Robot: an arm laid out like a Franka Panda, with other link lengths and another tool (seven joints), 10 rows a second.
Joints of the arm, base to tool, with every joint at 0 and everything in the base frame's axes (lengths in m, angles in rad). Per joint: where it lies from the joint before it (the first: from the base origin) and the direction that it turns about. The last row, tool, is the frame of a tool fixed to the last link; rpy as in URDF.
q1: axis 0 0 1 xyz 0.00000 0.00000 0.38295
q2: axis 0 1 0 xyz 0.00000 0.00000 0.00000
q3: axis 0 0 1 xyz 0.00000 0.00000 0.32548
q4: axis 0 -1 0 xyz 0.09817 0.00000 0.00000
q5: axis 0 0 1 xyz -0.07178 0.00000 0.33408
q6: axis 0 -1 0 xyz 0.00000 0.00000 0.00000
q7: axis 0 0 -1 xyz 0.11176 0.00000 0.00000
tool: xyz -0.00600 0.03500 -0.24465 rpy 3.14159 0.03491 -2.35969
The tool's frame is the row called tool.
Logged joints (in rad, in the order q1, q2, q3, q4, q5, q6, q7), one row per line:
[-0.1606, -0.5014, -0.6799, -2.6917, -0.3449, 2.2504, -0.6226]
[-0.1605, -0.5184, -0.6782, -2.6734, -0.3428, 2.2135, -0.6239]
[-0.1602, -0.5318, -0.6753, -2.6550, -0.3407, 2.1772, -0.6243]
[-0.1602, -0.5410, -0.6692, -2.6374, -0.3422, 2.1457, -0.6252]
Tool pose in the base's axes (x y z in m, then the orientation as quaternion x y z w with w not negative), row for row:
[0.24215, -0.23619, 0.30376, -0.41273, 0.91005, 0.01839, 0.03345]
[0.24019, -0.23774, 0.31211, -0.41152, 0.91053, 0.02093, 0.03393]
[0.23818, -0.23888, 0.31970, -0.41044, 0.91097, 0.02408, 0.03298]
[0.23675, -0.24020, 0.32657, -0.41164, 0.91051, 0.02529, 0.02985]
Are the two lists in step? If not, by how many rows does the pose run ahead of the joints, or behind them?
They are in step.
